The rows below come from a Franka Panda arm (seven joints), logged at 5 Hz.
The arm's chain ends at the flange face. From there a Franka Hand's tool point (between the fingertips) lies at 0.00 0.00 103.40 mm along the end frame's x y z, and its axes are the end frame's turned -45 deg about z.
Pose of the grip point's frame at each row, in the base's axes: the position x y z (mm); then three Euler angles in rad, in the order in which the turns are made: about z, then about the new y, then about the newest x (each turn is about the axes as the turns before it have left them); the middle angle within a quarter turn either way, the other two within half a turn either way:
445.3 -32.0 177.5 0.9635 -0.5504 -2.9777
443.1 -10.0 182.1 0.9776 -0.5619 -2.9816
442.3 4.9 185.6 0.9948 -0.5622 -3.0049
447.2 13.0 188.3 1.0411 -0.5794 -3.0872
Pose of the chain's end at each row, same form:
428.7 -85.4 264.4 0.1527 -0.2750 -2.6336
426.4 -64.3 268.5 0.1630 -0.2853 -2.6273
424.4 -48.6 272.3 0.1717 -0.2999 -2.6411
423.5 -38.6 274.7 0.1851 -0.3629 -2.6765

